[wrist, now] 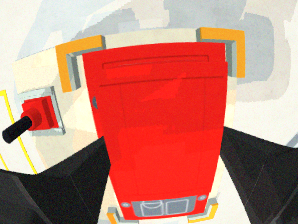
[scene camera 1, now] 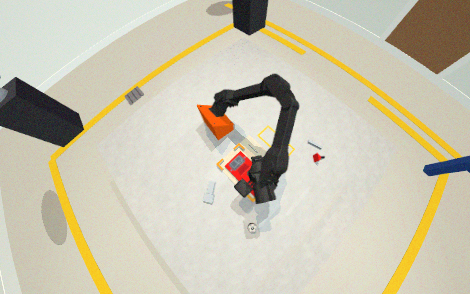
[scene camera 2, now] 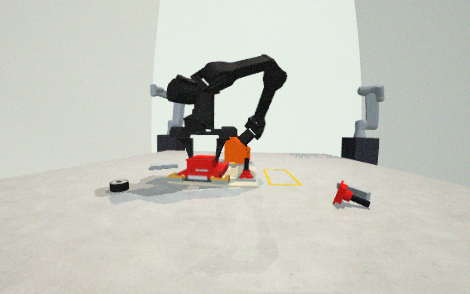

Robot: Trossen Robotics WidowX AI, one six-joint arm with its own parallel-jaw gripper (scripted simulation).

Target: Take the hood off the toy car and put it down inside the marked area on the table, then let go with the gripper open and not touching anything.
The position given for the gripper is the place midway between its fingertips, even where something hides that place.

In view: the gripper (scene camera 2: 203,162) and a hood (wrist: 162,121).
The gripper shows as well in the wrist view (wrist: 163,136).
